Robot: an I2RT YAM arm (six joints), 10 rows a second.
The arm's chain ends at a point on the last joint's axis. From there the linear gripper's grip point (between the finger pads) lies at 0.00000 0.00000 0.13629 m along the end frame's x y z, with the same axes.
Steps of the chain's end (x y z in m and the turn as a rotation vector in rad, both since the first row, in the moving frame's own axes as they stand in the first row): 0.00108 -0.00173 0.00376 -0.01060 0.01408 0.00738; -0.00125 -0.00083 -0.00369 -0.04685 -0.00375 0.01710; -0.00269 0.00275 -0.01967 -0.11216 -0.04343 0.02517; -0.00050 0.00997 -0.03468 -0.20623 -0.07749 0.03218; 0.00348 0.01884 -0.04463 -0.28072 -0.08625 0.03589
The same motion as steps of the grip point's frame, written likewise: 0.00299 -0.00028 0.00374 -0.01060 0.01408 0.00738; -0.00182 0.00555 -0.00384 -0.04685 -0.00375 0.01710; -0.00879 0.01792 -0.02065 -0.11216 -0.04343 0.02517; -0.01142 0.03768 -0.03797 -0.20623 -0.07749 0.03218; -0.00879 0.05633 -0.05046 -0.28072 -0.08625 0.03589
